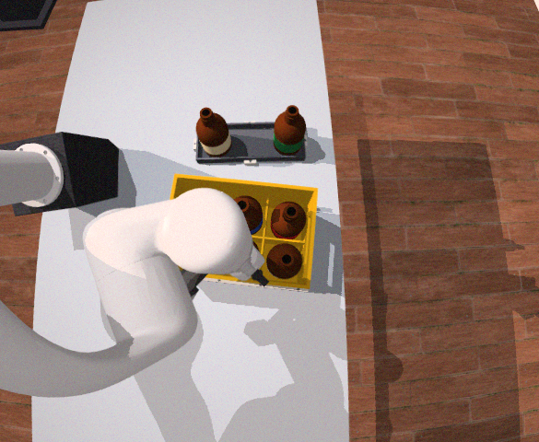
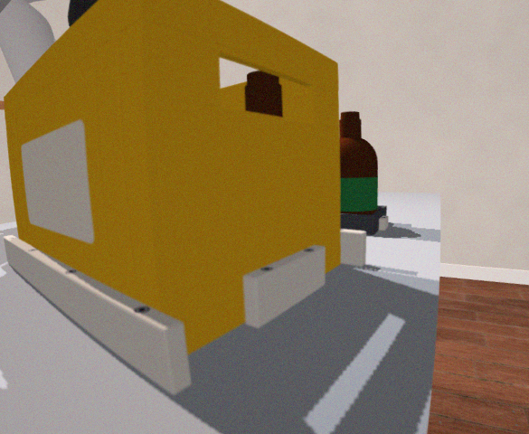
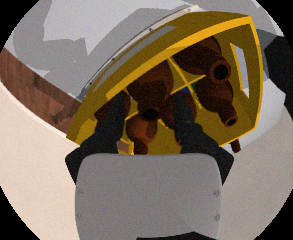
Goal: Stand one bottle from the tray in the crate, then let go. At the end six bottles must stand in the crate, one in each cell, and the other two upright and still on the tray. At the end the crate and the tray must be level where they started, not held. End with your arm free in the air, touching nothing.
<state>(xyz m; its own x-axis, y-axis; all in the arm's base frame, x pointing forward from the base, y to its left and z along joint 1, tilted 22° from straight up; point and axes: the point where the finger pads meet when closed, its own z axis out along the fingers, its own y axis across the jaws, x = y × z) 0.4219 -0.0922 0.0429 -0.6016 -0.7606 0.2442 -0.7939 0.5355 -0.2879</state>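
My hand is 4 cm to the right of the crate and 8 cm above it. The rest, counted from my hand: cream-labelled bottle: 10 cm behind, 28 cm to the left, 8 cm below; green-label bottle: 8 cm ahead, 31 cm to the left, 8 cm below; dark tray: 2 cm behind, 30 cm to the left, 15 cm below.
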